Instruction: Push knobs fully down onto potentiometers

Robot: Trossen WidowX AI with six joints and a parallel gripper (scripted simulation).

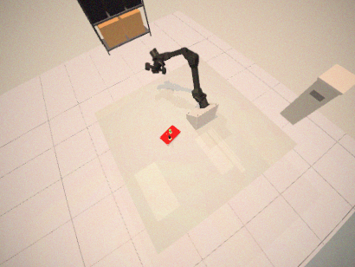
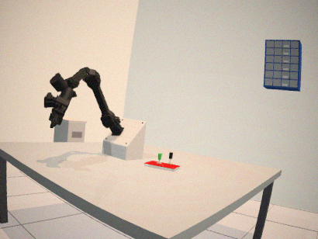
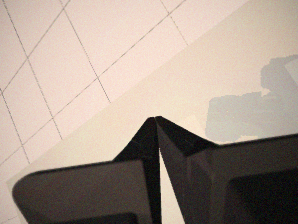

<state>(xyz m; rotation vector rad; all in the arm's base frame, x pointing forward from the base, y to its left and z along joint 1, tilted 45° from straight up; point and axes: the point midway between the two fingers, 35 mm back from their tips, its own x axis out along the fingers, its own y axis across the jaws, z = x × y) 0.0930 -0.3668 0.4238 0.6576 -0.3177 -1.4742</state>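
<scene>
Right now my gripper tip is 520 mm to the right of the green knob, 240 mm short of it and 110 mm above it. Round my gripper tip: black knob: 560 mm to the left, 280 mm ahead, 110 mm below.
</scene>
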